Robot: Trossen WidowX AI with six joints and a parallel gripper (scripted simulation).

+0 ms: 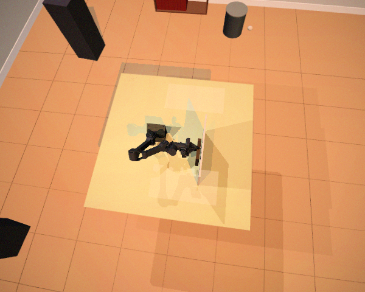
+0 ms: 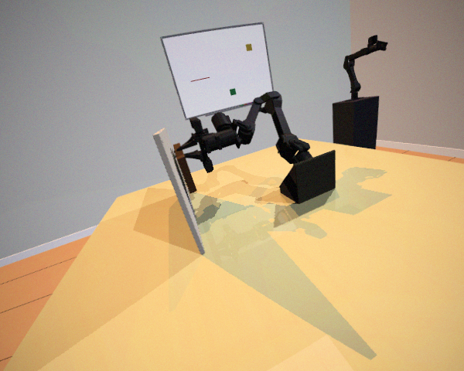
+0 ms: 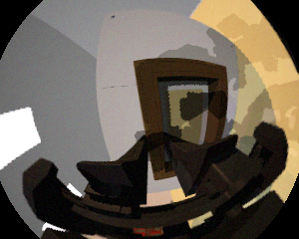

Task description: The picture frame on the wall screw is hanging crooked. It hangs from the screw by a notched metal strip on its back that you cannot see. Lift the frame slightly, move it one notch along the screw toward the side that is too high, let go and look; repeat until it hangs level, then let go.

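The brown picture frame lies 50 mm below my gripper tip and 10 mm to the right of it. The rest, counted from my gripper tip: upright wall panel: 70 mm below, 10 mm to the left, 10 mm ahead.
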